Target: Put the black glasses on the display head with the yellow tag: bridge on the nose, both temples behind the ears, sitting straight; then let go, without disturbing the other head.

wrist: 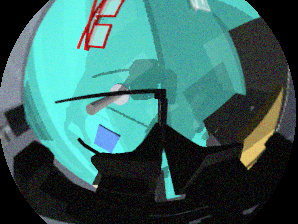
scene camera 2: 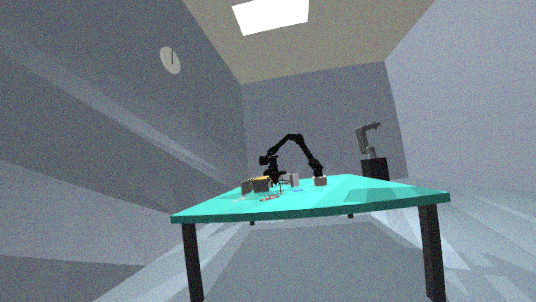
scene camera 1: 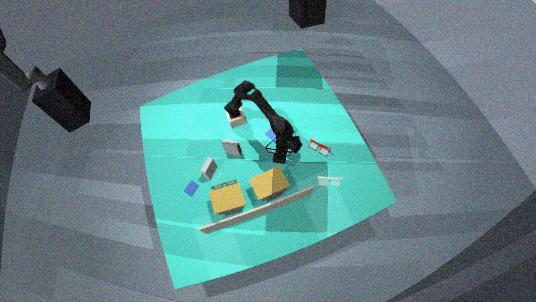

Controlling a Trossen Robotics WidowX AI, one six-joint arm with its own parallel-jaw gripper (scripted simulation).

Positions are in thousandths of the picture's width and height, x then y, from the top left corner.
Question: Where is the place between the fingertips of the gripper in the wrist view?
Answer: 535, 560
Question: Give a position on a long bar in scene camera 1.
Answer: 576, 634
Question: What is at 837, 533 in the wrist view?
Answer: A display head.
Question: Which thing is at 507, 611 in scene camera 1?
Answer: A display head.
